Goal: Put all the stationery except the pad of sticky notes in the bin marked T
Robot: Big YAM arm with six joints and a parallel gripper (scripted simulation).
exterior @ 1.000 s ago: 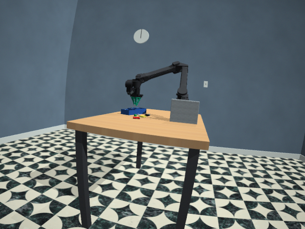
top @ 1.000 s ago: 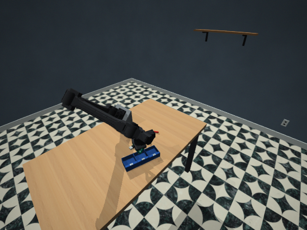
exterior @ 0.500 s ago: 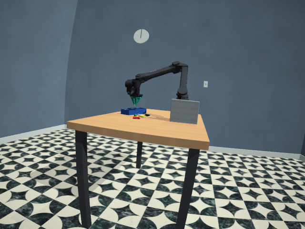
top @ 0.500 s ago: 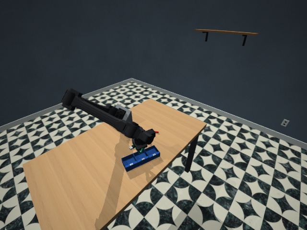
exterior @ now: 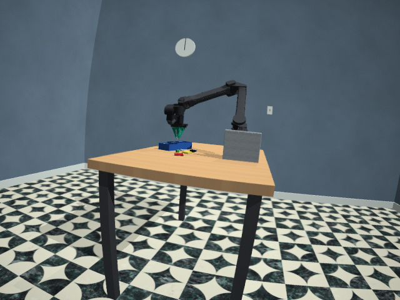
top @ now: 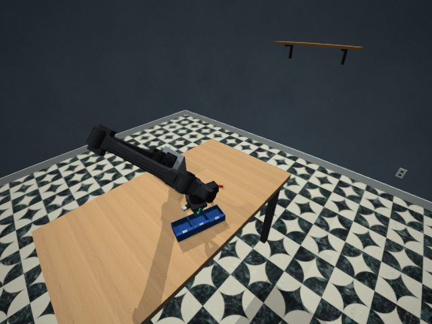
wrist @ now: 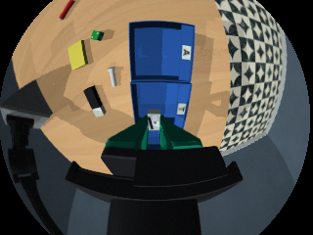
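Now: hand 50 mm above the blue bin and 10 mm short of it. Round my hand: small green item (150 mm to the left, 70 mm below, 50 mm behind); then white object (right at my hand); then black-and-white marker-like item (120 mm behind, 70 mm below, 30 mm to the left).
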